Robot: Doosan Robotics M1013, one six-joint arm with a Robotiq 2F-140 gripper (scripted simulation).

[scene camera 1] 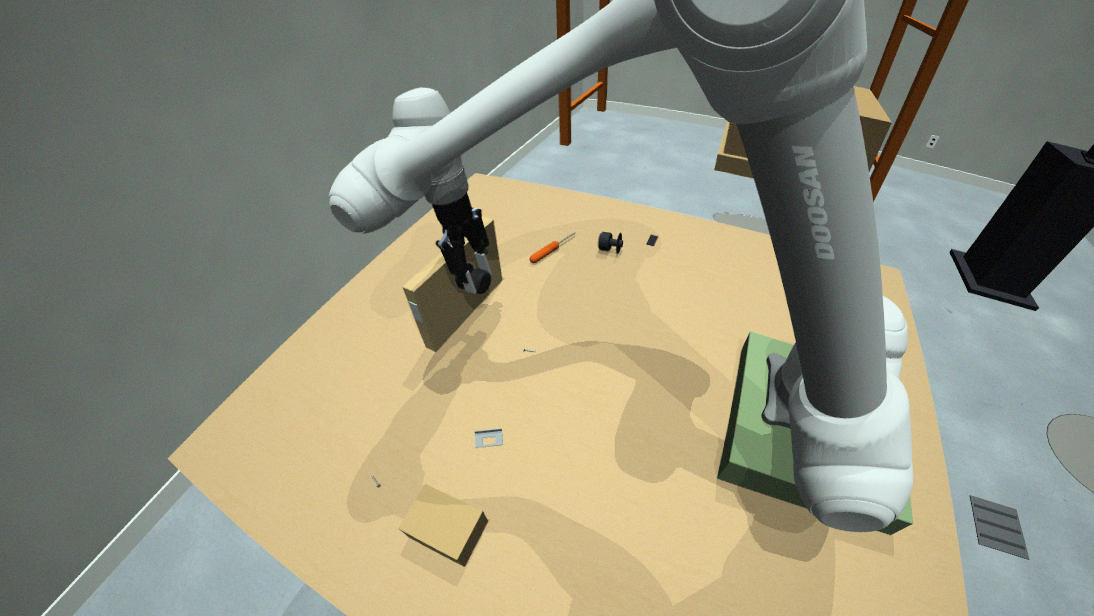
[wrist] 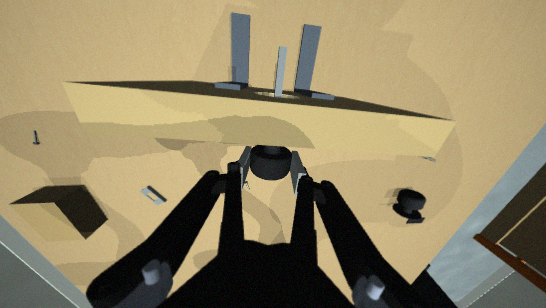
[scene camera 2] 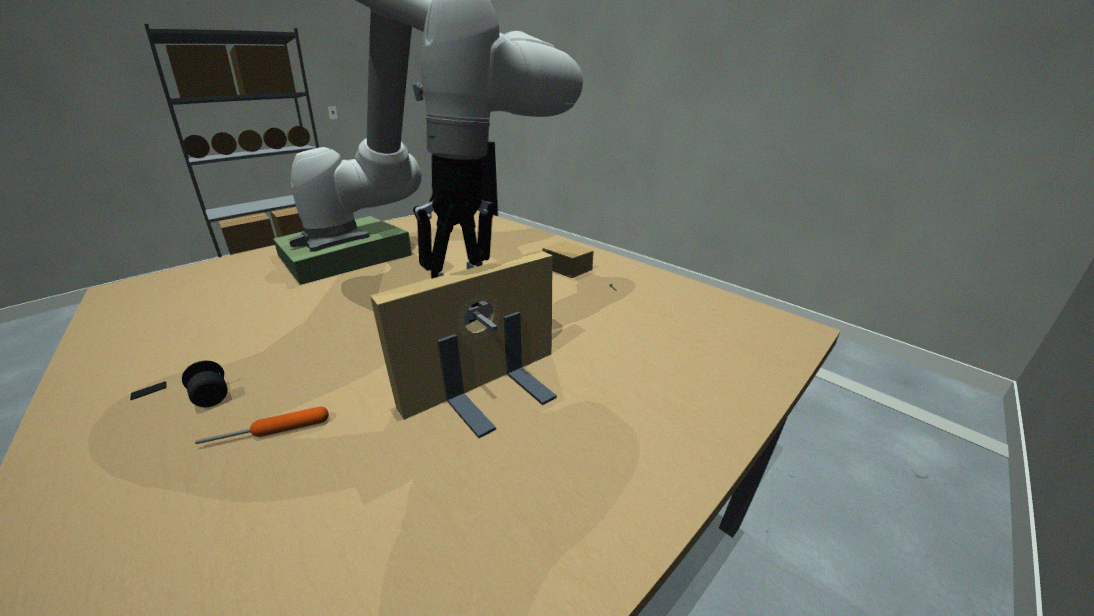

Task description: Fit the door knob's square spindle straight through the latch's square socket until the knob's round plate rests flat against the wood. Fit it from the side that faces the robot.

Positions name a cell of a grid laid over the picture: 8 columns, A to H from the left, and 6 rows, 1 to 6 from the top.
Labels:
wooden block: scene camera 1 D6; wrist A5; scene camera 2 E3

